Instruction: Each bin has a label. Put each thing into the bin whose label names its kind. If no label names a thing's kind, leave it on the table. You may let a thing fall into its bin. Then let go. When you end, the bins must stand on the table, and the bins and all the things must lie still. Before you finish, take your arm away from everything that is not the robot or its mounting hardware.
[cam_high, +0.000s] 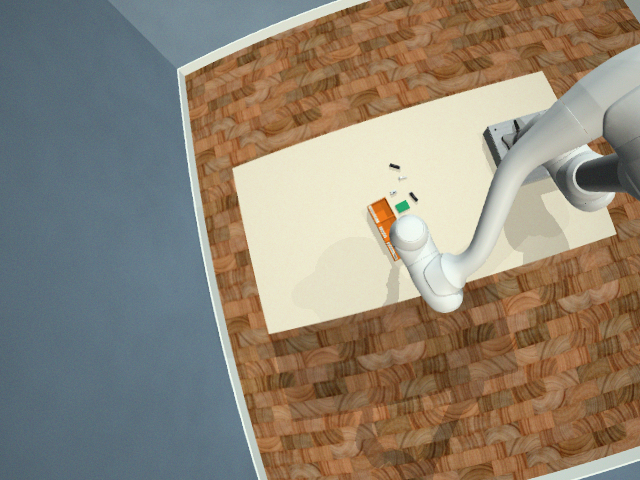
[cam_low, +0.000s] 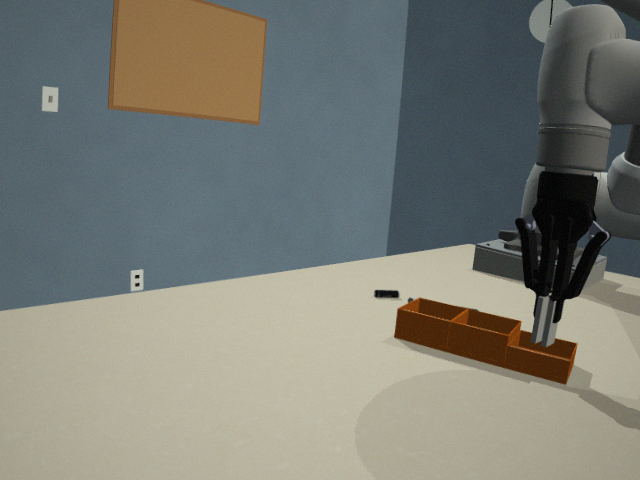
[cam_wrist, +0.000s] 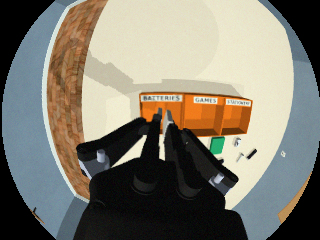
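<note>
Now: hand 230 mm to the left of the white thing, 80 mm past it and 60 mm above it. The rest, counted from my hand: green flat thing (150 mm to the right, 80 mm behind, 60 mm below); then tiny pale thing (270 mm to the right, 130 mm behind, 60 mm below); then joined orange bins (80 mm to the right, 40 mm below, 10 mm ahead).
</note>
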